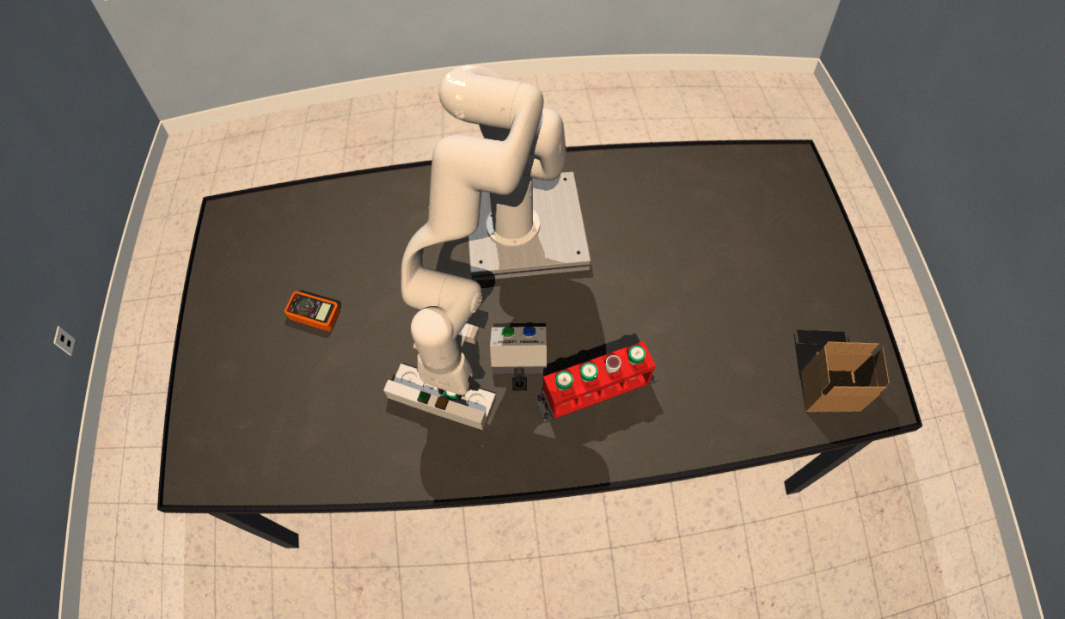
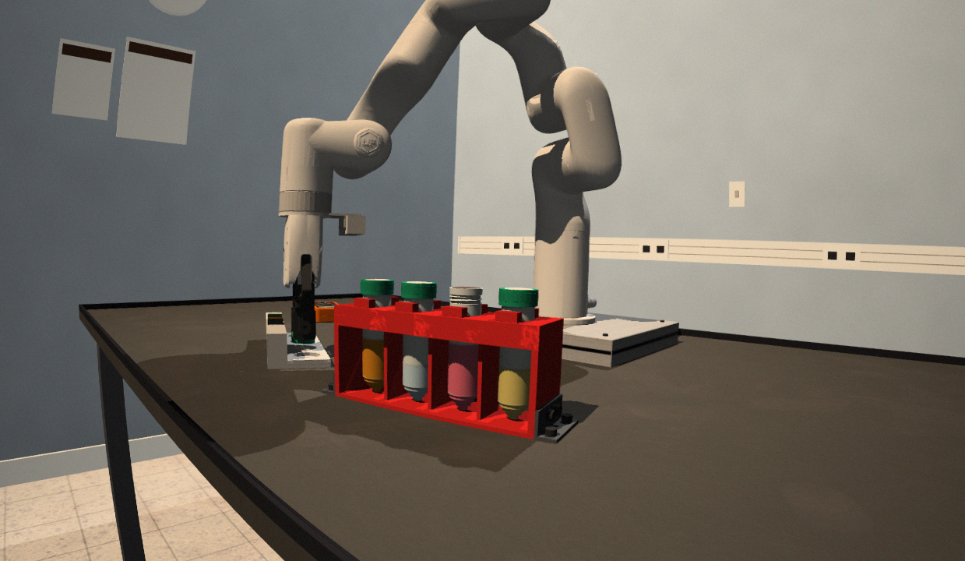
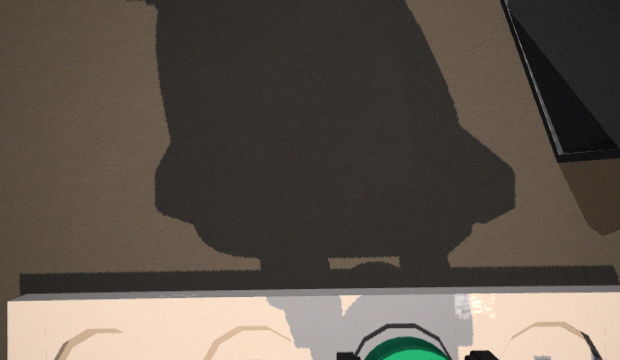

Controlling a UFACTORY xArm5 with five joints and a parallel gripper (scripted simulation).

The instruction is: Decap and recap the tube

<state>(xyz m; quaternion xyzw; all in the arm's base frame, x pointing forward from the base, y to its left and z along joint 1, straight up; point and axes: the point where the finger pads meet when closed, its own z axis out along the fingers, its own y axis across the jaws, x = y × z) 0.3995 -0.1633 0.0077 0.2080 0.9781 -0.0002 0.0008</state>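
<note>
The blue key is 100 mm behind my hand, 170 mm to the left of it and 20 mm above it. The rest, counted from my hand: green key: 110 mm behind, 130 mm to the left, 20 mm above; key housing: 90 mm behind, 150 mm to the left, 10 mm above; table edge: 240 mm ahead, 180 mm to the left, 40 mm below.
</note>
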